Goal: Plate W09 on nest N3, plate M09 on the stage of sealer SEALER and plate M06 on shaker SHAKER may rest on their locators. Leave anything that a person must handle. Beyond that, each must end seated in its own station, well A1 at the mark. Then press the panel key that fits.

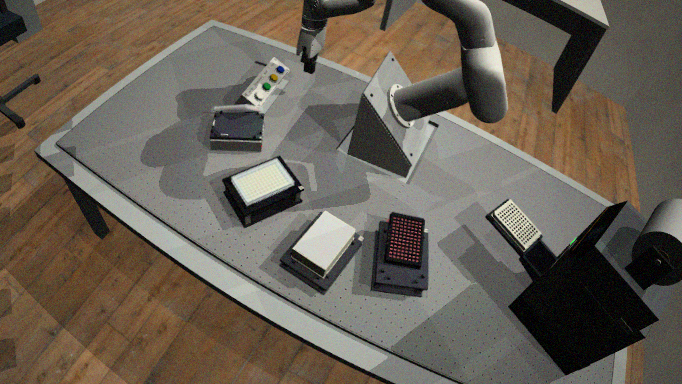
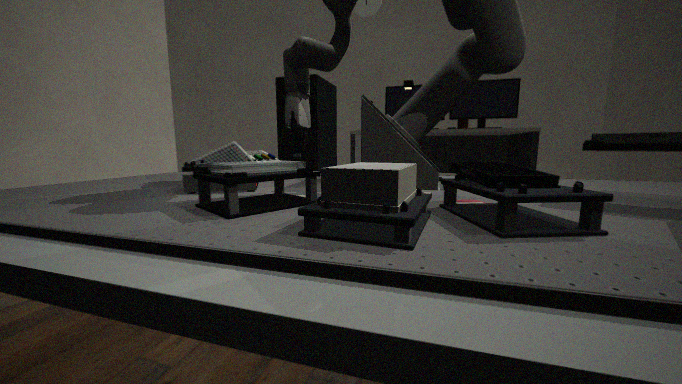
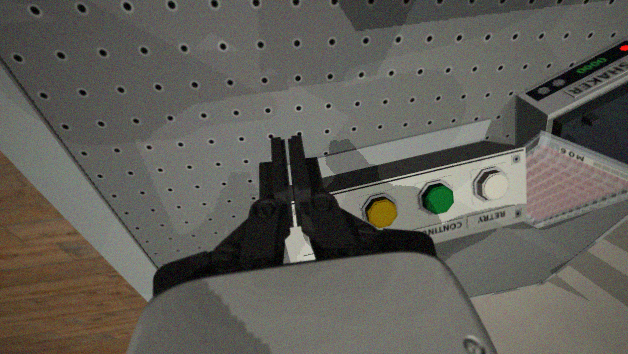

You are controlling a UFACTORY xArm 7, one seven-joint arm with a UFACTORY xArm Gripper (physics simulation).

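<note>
My gripper (image 1: 309,69) (image 3: 287,156) is shut and empty, above the table beside the key panel (image 1: 250,92) (image 3: 345,202). The panel has white RETRY (image 3: 494,185), green (image 3: 438,198), yellow (image 3: 382,212) and blue (image 1: 280,69) keys. Plate M06 (image 3: 575,180) (image 2: 227,152) is steeply tilted, off the shaker's (image 1: 236,125) flat top, between shaker and panel. A cream plate (image 1: 517,225) lies on the stage of the sealer (image 1: 575,305). A red-welled plate (image 1: 405,239) (image 2: 505,175) sits tilted towards one end of its nest (image 1: 400,280). Plate labels W09 and M09 are unreadable.
A pale-yellow-welled plate (image 1: 262,181) rests on a black nest (image 1: 272,212). A tall white block-like plate (image 1: 324,242) (image 2: 367,185) stands on another nest (image 1: 320,284). The arm's wedge-shaped mount (image 1: 375,130) stands behind them. Nest numbers are unreadable.
</note>
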